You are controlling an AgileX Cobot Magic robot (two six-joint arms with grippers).
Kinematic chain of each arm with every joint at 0, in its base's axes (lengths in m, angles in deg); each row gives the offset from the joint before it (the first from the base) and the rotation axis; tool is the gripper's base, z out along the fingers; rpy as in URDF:
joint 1: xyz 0 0 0.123 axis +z
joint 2: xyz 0 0 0 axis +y
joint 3: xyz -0.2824 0 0.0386 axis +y
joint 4: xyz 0.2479 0 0.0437 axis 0.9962 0 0.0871
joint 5: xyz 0 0 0 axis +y
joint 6: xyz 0.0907 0 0.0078 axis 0.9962 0 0.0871
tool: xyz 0 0 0 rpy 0 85 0
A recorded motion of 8 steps. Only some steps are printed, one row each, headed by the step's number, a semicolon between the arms.
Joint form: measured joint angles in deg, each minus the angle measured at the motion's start. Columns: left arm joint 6, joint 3, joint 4, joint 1, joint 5, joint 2; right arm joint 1, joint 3, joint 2, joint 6, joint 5, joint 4.
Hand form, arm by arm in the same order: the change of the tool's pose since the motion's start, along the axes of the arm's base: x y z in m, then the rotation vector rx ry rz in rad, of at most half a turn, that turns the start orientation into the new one. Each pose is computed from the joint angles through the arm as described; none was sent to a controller.
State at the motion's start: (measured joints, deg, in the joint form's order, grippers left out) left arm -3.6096 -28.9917 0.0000 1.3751 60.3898 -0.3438; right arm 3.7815 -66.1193 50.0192 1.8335 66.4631 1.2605
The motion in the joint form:
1: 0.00 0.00 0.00 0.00 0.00 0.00; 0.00 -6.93 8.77 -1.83 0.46 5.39
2: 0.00 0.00 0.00 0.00 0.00 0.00; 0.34 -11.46 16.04 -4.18 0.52 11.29
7: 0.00 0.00 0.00 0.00 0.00 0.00; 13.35 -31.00 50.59 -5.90 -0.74 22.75
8: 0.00 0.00 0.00 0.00 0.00 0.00; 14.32 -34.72 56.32 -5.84 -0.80 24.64
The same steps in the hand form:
1: 0.0000 0.0000 0.0000 0.0000 0.0000 0.0000; 0.0386 0.0104 0.0110 0.0635 0.0424 0.0561
2: 0.0000 0.0000 0.0000 0.0000 0.0000 0.0000; 0.0727 0.0225 0.0107 0.1315 0.0899 0.1242
7: 0.0000 0.0000 0.0000 0.0000 0.0000 0.0000; 0.2149 0.1331 -0.0629 0.2725 0.3618 0.3870
8: 0.0000 0.0000 0.0000 0.0000 0.0000 0.0000; 0.2353 0.1491 -0.0822 0.2994 0.4024 0.4013

